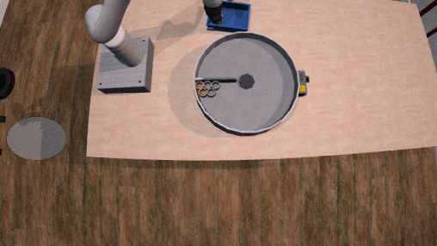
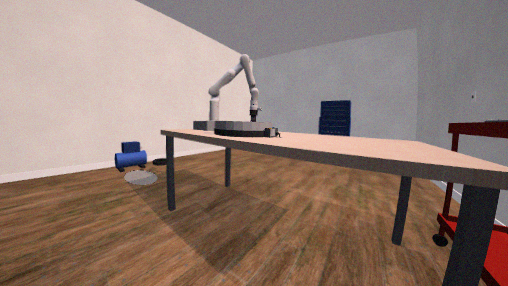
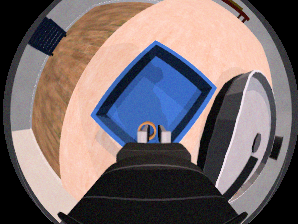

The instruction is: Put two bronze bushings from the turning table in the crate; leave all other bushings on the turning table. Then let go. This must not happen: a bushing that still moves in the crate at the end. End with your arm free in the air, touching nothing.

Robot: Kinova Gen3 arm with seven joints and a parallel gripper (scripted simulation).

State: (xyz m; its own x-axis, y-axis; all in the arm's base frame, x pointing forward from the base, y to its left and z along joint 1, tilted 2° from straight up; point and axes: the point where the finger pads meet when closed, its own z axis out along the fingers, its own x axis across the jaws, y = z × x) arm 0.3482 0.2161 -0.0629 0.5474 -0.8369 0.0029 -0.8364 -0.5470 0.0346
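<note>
Right now the blue crate is 50 mm ahead of my hand, 30 mm to the left of it and 20 mm below it. Also, from my hand: grey turning table 300 mm to the right, 130 mm ahead, 10 mm above.
</note>
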